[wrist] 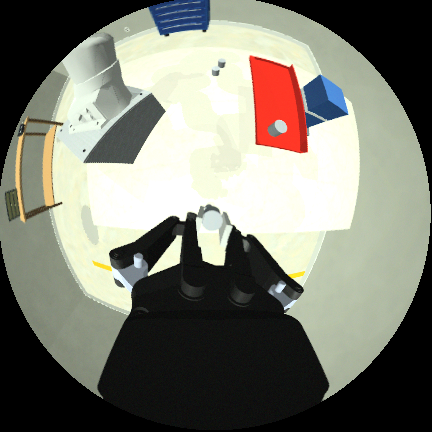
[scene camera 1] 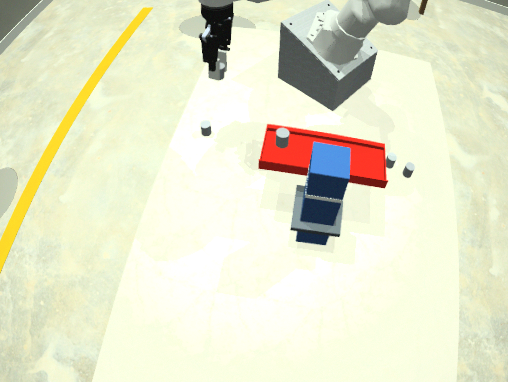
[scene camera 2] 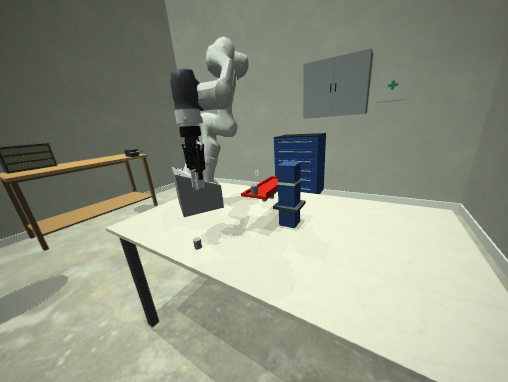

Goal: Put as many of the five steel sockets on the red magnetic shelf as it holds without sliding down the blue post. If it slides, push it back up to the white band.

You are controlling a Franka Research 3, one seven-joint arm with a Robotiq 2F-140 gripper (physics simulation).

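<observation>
My gripper [scene camera 1: 218, 70] [scene camera 2: 198, 182] [wrist: 211, 216] is shut on a steel socket [wrist: 212, 220] and holds it high above the table, left of the shelf in scene camera 1. The red shelf [scene camera 1: 295, 157] [scene camera 2: 267, 187] [wrist: 270, 90] is on the blue post [scene camera 1: 327, 185] [scene camera 2: 289, 192] [wrist: 325, 97], close to the white band [scene camera 1: 324, 198] [scene camera 2: 289, 184]. One socket [scene camera 1: 282, 137] [scene camera 2: 254, 190] [wrist: 277, 128] stands upright near the shelf's left end. Another socket [scene camera 1: 206, 128] [scene camera 2: 197, 243] stands on the table. Two sockets, one [scene camera 1: 391, 160] [wrist: 221, 63] and another [scene camera 1: 408, 169] [wrist: 215, 71], stand near the shelf's right end.
A grey collar plate [scene camera 1: 317, 229] [scene camera 2: 283, 207] surrounds the post below the band. The arm's grey base block [scene camera 1: 307, 67] [scene camera 2: 200, 200] [wrist: 127, 135] stands on the table [scene camera 1: 225, 325] [scene camera 2: 400, 280] behind the shelf. A blue drawer cabinet [scene camera 2: 317, 160] [wrist: 182, 15] stands beyond the table.
</observation>
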